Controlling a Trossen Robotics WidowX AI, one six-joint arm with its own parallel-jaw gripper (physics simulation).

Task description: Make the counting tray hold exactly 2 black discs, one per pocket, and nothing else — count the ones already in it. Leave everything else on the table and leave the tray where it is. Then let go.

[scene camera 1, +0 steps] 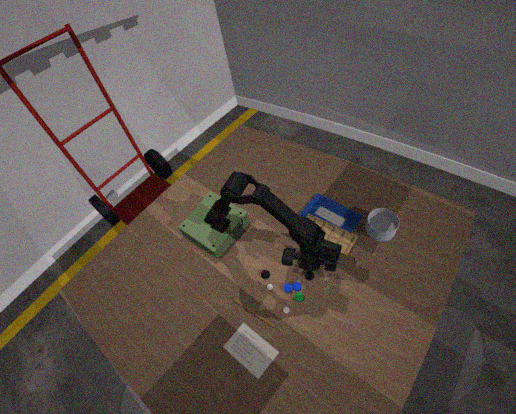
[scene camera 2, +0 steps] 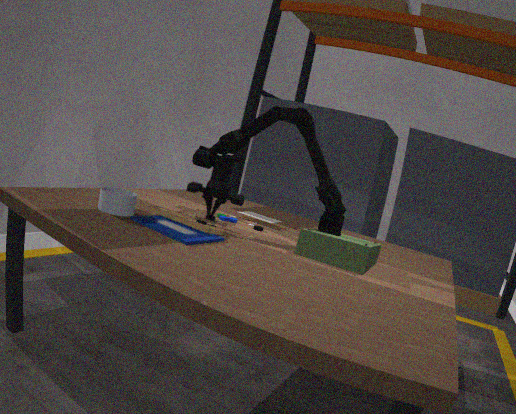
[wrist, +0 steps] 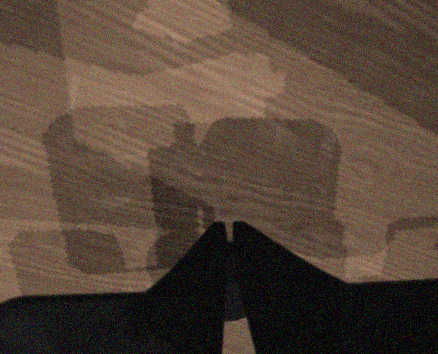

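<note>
My gripper (scene camera 1: 310, 268) (scene camera 2: 210, 215) (wrist: 228, 232) is down at the table top with its fingers shut, leaving only a thin slit between the tips. I see nothing held between them. One black disc (scene camera 1: 309, 275) (scene camera 2: 201, 221) lies on the table right at the fingertips. A dark rounded shape (wrist: 234, 302) shows through the slit behind the tips in the wrist view. A second black disc (scene camera 1: 264, 273) (scene camera 2: 258, 227) lies further left on the table. The tan counting tray (scene camera 1: 340, 238) sits behind the gripper, partly hidden by the arm. I cannot see into its pockets.
Two blue discs (scene camera 1: 292, 287), a green disc (scene camera 1: 298, 297) and two small white discs (scene camera 1: 269, 287) (scene camera 1: 286, 310) lie in front of the gripper. A blue tray (scene camera 1: 330, 211) (scene camera 2: 174, 231), a grey bowl (scene camera 1: 382, 223) (scene camera 2: 117, 201), a thin stick (scene camera 1: 252, 312), a paper sheet (scene camera 1: 251, 350) and the green arm base (scene camera 1: 207, 234) are around.
</note>
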